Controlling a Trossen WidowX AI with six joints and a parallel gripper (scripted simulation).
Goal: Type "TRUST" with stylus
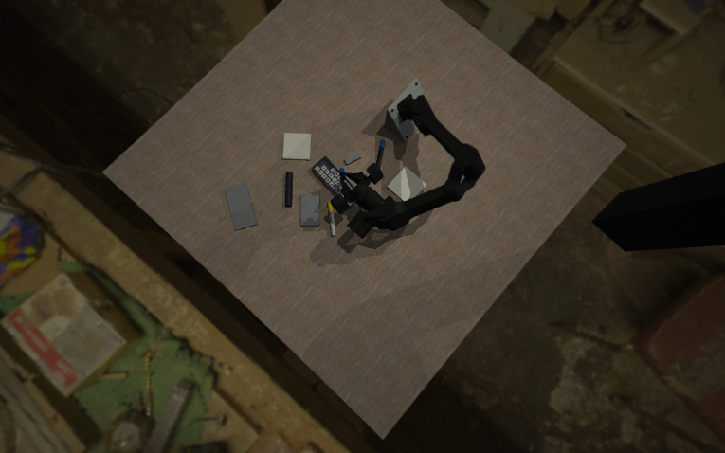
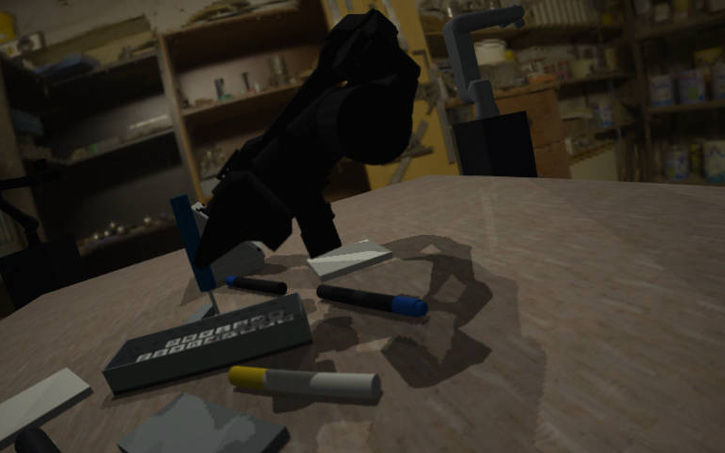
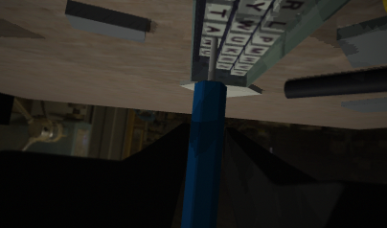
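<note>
My gripper tip is now 110 mm short of the yellow-capped marker, 50 mm to the right of it and 80 mm above it. From my gripper tip the other things lie so: blue stylus (10 mm below).
</note>
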